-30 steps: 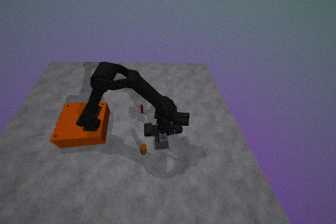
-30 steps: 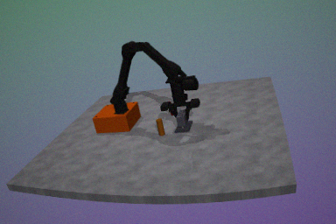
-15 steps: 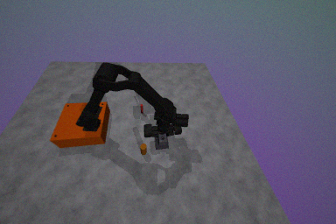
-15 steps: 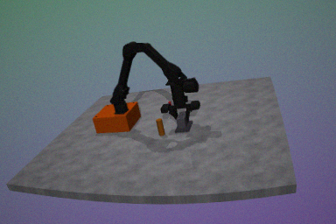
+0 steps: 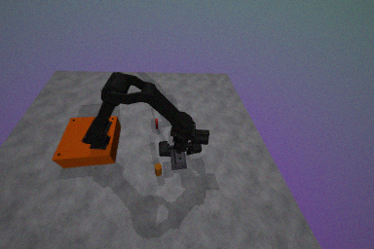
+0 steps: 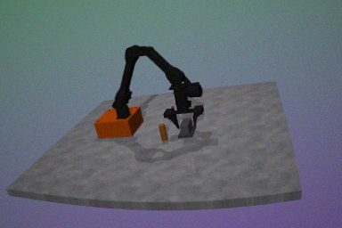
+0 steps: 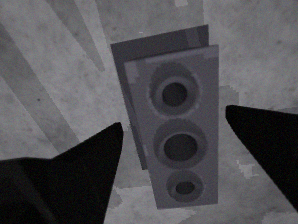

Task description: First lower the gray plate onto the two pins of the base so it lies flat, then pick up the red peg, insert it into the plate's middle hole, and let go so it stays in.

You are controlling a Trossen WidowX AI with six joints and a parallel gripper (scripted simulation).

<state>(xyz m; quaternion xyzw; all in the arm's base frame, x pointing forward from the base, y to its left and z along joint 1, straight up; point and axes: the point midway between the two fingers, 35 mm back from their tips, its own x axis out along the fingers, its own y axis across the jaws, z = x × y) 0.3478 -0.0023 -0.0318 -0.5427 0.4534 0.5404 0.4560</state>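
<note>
Now: the dark base 2 cm below my gripper tip. From my gripper tip the other things lie so: red peg: 16 cm to the left, 13 cm behind, 2 cm above; then orange cylinder: 9 cm behind, 8 cm to the right, 2 cm above; then gray plate: 2 cm above.
</note>
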